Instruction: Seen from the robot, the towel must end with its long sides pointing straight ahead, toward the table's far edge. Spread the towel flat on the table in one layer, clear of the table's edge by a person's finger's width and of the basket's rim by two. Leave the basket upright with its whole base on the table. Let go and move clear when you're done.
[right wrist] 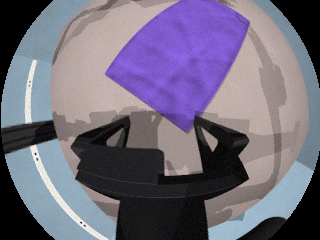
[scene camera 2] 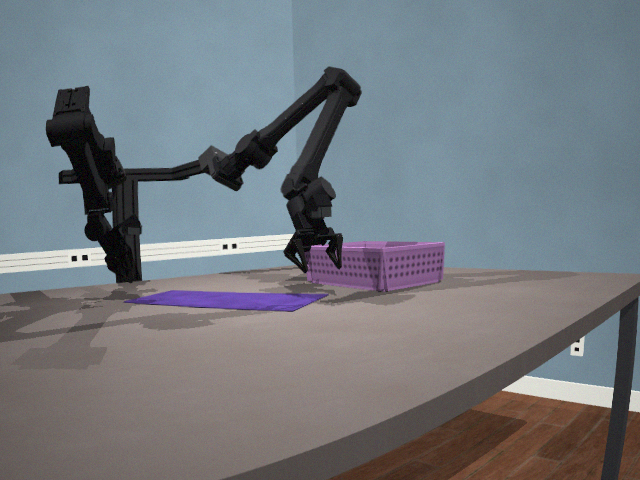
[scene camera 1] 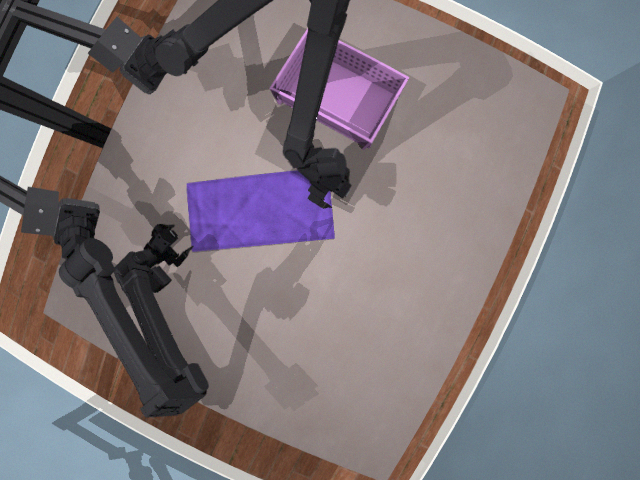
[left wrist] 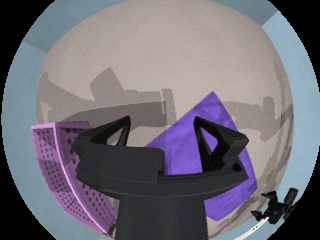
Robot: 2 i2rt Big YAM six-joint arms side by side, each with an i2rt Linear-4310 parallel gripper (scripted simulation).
Labels:
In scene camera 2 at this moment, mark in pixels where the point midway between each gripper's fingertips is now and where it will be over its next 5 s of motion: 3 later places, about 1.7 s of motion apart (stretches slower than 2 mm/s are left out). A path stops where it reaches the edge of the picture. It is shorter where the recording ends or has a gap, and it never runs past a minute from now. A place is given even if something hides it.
The left gripper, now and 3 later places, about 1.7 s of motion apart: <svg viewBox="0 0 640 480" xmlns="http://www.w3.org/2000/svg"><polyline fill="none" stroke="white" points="323,270 302,292 304,301 301,296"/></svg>
The right gripper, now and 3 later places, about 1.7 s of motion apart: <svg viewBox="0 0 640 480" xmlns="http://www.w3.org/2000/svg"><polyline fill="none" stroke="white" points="133,278 153,283 154,296 152,279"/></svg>

